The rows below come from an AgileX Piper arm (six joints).
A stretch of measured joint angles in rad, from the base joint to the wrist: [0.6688, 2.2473, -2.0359, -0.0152, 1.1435, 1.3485]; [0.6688, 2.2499, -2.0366, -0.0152, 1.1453, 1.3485]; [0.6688, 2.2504, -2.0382, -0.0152, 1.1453, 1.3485]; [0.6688, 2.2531, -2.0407, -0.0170, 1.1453, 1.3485]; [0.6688, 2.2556, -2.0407, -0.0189, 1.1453, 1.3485]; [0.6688, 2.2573, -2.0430, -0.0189, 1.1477, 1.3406]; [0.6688, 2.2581, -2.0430, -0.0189, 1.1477, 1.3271]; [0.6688, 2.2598, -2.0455, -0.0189, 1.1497, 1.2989]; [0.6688, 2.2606, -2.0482, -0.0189, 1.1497, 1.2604]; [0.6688, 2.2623, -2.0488, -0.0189, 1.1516, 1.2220]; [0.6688, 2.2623, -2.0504, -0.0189, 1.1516, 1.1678]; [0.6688, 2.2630, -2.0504, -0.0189, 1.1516, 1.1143]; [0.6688, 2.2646, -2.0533, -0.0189, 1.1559, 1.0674]
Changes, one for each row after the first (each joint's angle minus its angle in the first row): [0.0000, 0.0026, -0.0007, 0.0000, 0.0018, 0.0000]; [0.0000, 0.0031, -0.0023, 0.0000, 0.0018, 0.0000]; [0.0000, 0.0058, -0.0048, -0.0018, 0.0018, 0.0000]; [0.0000, 0.0083, -0.0048, -0.0037, 0.0018, 0.0000]; [0.0000, 0.0100, -0.0071, -0.0037, 0.0042, -0.0079]; [0.0000, 0.0108, -0.0071, -0.0037, 0.0042, -0.0214]; [0.0000, 0.0125, -0.0096, -0.0037, 0.0062, -0.0496]; [0.0000, 0.0133, -0.0123, -0.0037, 0.0062, -0.0881]; [0.0000, 0.0150, -0.0129, -0.0037, 0.0081, -0.1265]; [0.0000, 0.0150, -0.0145, -0.0037, 0.0081, -0.1807]; [0.0000, 0.0157, -0.0145, -0.0037, 0.0081, -0.2342]; [0.0000, 0.0173, -0.0174, -0.0037, 0.0124, -0.2811]
